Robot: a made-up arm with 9 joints. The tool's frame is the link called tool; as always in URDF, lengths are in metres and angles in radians. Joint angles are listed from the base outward.
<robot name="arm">
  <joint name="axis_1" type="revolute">
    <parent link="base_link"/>
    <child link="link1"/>
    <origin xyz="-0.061 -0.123 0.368"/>
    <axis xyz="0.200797 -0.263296 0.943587"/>
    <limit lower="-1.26" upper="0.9"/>
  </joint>
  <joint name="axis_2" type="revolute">
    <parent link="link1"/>
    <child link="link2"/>
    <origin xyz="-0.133 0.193 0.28"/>
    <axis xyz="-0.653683 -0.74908 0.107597"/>
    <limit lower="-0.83" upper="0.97"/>
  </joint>
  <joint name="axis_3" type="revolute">
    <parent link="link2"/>
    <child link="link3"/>
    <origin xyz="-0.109 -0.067 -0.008"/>
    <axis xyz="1 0 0"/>
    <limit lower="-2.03" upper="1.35"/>
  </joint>
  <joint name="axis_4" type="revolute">
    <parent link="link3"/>
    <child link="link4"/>
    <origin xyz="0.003 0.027 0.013"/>
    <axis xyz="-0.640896 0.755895 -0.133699"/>
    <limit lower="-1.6" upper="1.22"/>
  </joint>
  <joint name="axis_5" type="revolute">
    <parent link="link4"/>
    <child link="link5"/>
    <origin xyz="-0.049 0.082 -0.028"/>
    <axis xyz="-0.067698 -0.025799 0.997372"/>
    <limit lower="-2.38" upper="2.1"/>
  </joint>
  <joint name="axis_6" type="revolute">
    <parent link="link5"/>
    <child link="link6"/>
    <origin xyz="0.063 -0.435 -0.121"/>
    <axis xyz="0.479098 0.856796 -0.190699"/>
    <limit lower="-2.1" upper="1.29"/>
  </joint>
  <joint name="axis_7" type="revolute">
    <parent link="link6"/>
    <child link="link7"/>
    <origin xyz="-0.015 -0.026 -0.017"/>
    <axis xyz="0 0 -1"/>
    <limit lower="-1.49" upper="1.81"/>
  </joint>
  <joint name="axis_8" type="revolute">
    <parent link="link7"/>
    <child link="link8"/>
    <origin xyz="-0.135 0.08 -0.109"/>
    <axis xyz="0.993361 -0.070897 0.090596"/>
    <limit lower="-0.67" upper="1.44"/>
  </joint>
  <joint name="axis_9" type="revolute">
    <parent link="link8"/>
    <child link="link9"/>
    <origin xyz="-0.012 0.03 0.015"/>
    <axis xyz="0 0 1"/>
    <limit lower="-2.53" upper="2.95"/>
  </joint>
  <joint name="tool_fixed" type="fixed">
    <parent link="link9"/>
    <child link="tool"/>
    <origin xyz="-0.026 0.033 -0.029" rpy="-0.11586 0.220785 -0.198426"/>
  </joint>
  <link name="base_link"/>
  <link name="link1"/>
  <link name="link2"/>
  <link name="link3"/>
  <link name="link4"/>
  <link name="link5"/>
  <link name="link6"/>
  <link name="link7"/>
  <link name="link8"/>
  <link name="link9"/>
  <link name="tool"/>
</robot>
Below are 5 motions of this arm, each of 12 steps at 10 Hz.
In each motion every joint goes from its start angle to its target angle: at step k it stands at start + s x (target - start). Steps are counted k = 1, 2, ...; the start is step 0. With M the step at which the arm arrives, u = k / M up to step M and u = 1 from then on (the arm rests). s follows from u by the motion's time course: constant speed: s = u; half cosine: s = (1 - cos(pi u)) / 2; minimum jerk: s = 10 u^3 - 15 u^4 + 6 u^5.
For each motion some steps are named. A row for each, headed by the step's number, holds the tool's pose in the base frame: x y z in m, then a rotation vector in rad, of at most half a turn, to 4 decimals.
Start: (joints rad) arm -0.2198 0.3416 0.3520 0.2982 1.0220 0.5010 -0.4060 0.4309 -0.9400
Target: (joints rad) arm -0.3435 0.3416 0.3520 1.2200 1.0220 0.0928 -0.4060 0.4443 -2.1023
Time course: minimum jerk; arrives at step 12
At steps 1, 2, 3, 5, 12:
1: -0.1279 -0.1956 0.5497 -0.1772 1.0772 -0.0418
2: -0.1310 -0.1973 0.5474 -0.1963 1.0920 -0.0863
3: -0.1383 -0.2014 0.5425 -0.2408 1.1233 -0.1854
5: -0.1685 -0.2184 0.5299 -0.4186 1.2145 -0.5335
12: -0.2755 -0.2718 0.5491 -1.0469 1.2661 -1.3874

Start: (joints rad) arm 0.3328 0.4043 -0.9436 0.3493 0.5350 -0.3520 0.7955 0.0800 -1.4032
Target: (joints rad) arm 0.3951 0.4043 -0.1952 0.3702 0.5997 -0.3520 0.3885 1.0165 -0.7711
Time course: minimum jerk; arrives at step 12
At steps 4, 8, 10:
4: -0.1386 -0.3734 0.6541 -0.1431 -0.8930 -1.1716
8: -0.1502 -0.3598 0.5511 0.1430 -0.0670 -0.3773
10: -0.1505 -0.3592 0.5281 0.2676 0.1315 -0.1061

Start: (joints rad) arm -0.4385 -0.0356 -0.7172 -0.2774 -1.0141 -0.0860 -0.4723 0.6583 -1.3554
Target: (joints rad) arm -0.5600 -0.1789 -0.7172 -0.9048 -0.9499 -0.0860 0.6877 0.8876 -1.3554
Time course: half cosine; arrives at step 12
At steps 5, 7, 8, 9, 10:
5: -0.5315 0.0772 0.3677 0.9839 -0.2240 -2.2066
7: -0.4449 0.0681 0.3499 1.3808 -0.3088 -2.2737
8: -0.4066 0.0619 0.3445 1.5688 -0.3482 -2.2981
9: -0.3751 0.0555 0.3408 1.7314 -0.3823 -2.3157
10: -0.3519 0.0500 0.3383 1.8566 -0.4089 -2.3272

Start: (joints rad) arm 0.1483 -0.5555 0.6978 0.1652 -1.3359 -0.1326 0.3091 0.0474 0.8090
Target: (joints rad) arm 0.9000 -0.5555 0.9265 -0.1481 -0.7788 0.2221 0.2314 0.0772 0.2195
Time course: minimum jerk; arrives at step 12
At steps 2, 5, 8, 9, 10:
2: -0.7559 0.1714 0.7794 0.6031 1.1569 -0.7575
5: -0.7957 -0.0075 0.7307 0.7854 1.2325 -0.5596
8: -0.7763 -0.2452 0.6438 0.9614 1.4564 -0.2383
9: -0.7597 -0.2960 0.6212 0.9832 1.5255 -0.1551
10: -0.7470 -0.3269 0.6066 0.9924 1.5720 -0.1008

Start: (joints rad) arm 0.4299 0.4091 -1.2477 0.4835 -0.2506 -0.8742 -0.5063 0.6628 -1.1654
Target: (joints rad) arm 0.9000 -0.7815 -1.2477 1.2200 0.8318 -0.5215 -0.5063 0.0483 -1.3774
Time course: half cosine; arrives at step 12
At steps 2, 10, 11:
2: -0.6353 -0.4864 0.8779 -1.2210 -0.9446 -0.6951
10: -0.0264 -0.5174 0.8438 -1.6635 0.0076 0.3970
11: -0.0007 -0.5147 0.8177 -1.6874 0.0528 0.4768

